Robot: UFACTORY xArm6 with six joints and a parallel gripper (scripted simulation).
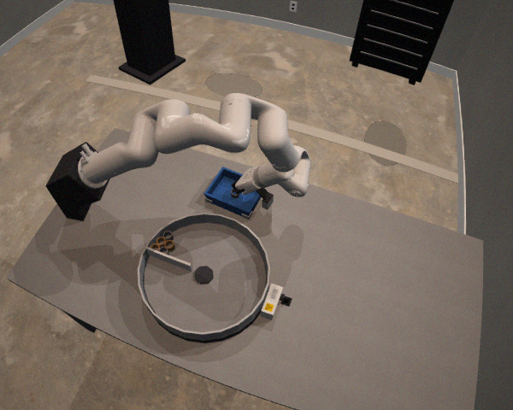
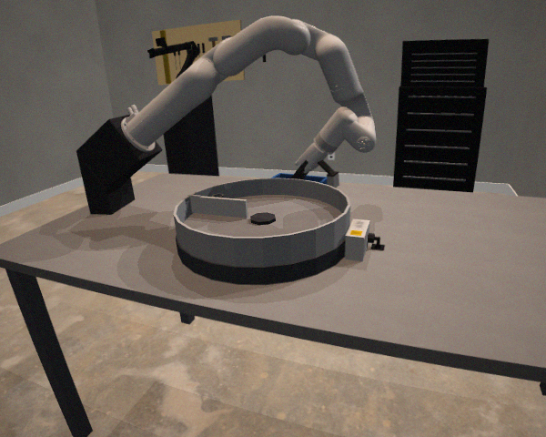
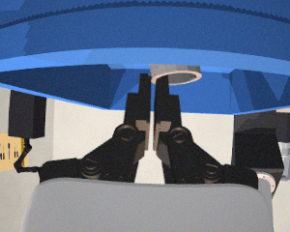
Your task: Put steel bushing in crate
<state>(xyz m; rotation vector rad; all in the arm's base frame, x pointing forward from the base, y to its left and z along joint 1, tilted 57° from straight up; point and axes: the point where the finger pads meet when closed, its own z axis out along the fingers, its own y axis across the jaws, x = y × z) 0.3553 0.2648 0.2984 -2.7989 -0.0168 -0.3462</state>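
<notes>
My gripper is now 30 mm above the blue crate and 10 mm to the left of it. Also, from my hand: round turning table: 350 mm to the right, 130 mm ahead.
</notes>
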